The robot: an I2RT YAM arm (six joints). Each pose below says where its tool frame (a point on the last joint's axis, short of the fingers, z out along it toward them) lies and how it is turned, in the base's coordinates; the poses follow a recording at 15 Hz.
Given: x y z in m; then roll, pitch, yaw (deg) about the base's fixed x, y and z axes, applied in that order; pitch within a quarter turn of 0, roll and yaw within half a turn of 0.
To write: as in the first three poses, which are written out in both.
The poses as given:
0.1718, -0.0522, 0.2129, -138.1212, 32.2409, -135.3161
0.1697, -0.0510, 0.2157, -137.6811, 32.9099, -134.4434
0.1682, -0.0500, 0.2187, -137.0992, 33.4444, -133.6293
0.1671, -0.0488, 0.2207, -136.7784, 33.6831, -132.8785
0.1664, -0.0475, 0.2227, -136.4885, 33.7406, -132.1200
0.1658, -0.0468, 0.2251, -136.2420, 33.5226, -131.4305
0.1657, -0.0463, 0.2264, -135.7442, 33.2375, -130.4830
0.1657, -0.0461, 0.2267, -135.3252, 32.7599, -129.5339
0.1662, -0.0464, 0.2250, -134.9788, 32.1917, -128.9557
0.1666, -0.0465, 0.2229, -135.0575, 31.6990, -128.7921
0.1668, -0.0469, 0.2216, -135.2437, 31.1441, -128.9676
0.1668, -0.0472, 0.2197, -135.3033, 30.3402, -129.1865
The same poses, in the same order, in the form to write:
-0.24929, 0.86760, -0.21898, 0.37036, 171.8, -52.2, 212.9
-0.25200, 0.86422, -0.21691, 0.37759, 169.7, -51.0, 215.7
-0.25422, 0.86081, -0.21651, 0.38406, 168.2, -50.0, 218.7
-0.25787, 0.85831, -0.21545, 0.38781, 167.1, -48.8, 220.7
-0.26235, 0.85599, -0.21481, 0.39028, 166.4, -47.5, 222.7
-0.26748, 0.85412, -0.21518, 0.39068, 165.8, -46.8, 225.1
-0.27392, 0.85118, -0.21681, 0.39174, 165.7, -46.3, 226.4
-0.28136, 0.84843, -0.21864, 0.39140, 165.7, -46.1, 226.7
-0.28664, 0.84672, -0.22160, 0.38962, 166.2, -46.4, 225.0
-0.29002, 0.84676, -0.22252, 0.38649, 166.6, -46.5, 222.9
-0.29147, 0.84789, -0.22404, 0.38200, 166.8, -46.9, 221.6
-0.29311, 0.84902, -0.22765, 0.37607, 166.8, -47.2, 219.7

